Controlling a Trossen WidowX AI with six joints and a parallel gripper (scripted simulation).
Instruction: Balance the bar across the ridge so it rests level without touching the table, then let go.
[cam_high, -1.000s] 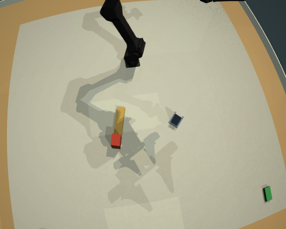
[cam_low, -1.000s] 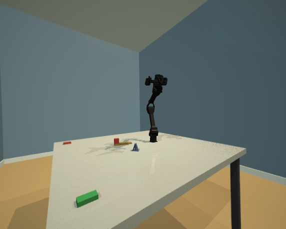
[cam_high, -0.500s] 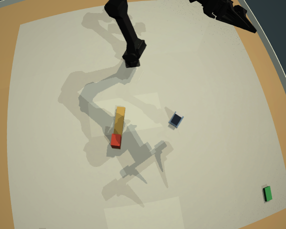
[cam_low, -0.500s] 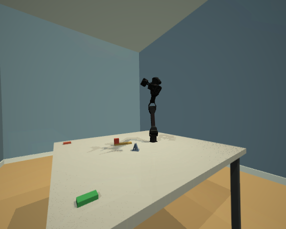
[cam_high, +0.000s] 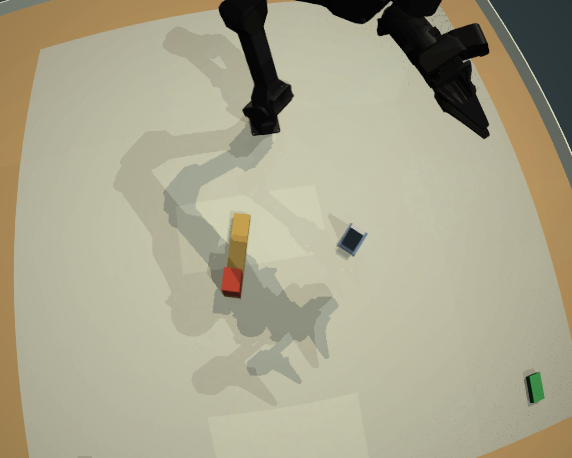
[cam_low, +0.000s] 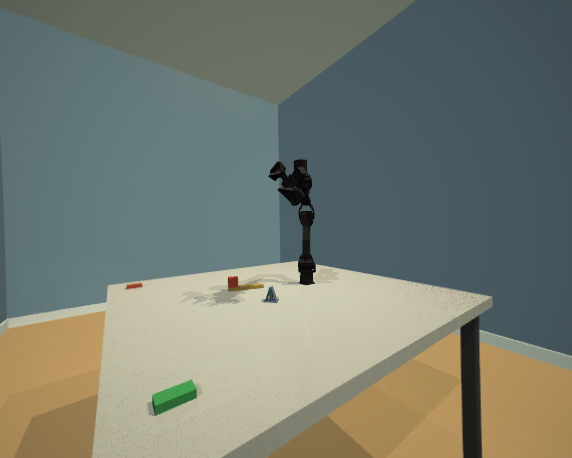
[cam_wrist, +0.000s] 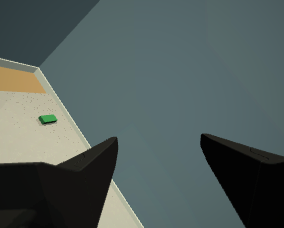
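Right now my gripper tip is 30 mm past the small blue ridge, 80 mm to the left of it and 440 mm above it. From my gripper tip the other things lie so: small flat red piece 400 mm ahead, 720 mm to the right, 460 mm below; then green block 400 mm ahead, 280 mm to the left, 460 mm below.
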